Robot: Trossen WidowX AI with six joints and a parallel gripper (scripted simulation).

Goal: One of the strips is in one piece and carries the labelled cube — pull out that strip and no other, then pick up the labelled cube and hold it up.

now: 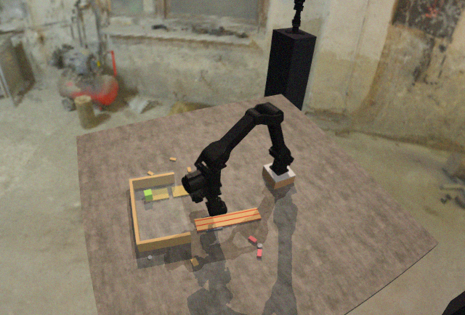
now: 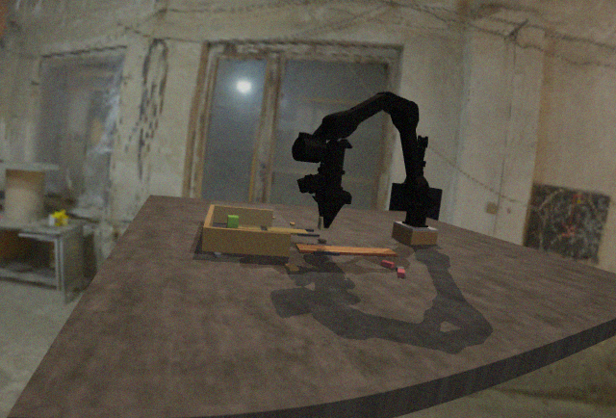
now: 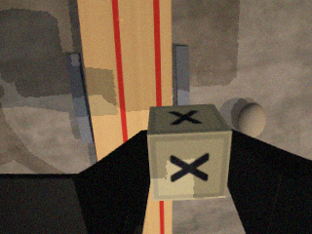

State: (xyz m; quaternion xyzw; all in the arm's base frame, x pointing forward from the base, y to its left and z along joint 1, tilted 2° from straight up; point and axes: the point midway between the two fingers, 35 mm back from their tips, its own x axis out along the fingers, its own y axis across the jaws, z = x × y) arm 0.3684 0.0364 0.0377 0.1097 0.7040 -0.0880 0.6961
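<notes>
Now: the striped strip 5 cm to the left of my gripper tip, 5 cm below it and 5 cm behind it. Also, from my gripper tip: cube marked x 1 cm above; red peg 30 cm to the right, 20 cm behind, 4 cm below; grey disc 21 cm to the left, 8 cm behind, 5 cm below.
</notes>
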